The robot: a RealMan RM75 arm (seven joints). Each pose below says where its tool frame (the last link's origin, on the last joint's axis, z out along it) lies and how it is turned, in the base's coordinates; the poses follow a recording.
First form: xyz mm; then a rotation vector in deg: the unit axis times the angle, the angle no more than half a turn.
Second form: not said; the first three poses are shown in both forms.
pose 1, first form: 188.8 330.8 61.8 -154.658 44.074 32.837
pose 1, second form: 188.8 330.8 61.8 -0.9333 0.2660 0.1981 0.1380
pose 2, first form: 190.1 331.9 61.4 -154.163 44.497 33.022
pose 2, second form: 190.1 331.9 61.4 -0.9317 0.2689 0.1996 0.1407
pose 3, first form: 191.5 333.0 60.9 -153.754 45.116 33.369
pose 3, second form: 191.5 333.0 60.9 -0.9299 0.2729 0.2018 0.1420
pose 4, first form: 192.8 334.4 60.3 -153.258 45.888 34.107
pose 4, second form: 192.8 334.4 60.3 -0.9273 0.2777 0.2064 0.1428
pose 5, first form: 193.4 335.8 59.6 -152.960 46.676 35.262
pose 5, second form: 193.4 335.8 59.6 -0.9247 0.2822 0.2132 0.1412
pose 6, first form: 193.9 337.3 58.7 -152.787 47.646 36.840
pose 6, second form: 193.9 337.3 58.7 -0.9215 0.2874 0.2222 0.1372
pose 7, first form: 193.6 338.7 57.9 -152.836 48.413 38.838
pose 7, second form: 193.6 338.7 57.9 -0.9185 0.2910 0.2334 0.1309
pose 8, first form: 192.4 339.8 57.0 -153.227 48.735 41.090
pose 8, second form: 192.4 339.8 57.0 -0.9164 0.2915 0.2457 0.1222
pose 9, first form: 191.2 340.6 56.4 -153.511 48.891 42.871
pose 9, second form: 191.2 340.6 56.4 -0.9146 0.2913 0.2554 0.1157
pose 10, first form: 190.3 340.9 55.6 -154.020 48.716 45.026
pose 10, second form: 190.3 340.9 55.6 -0.9131 0.2888 0.2669 0.1071
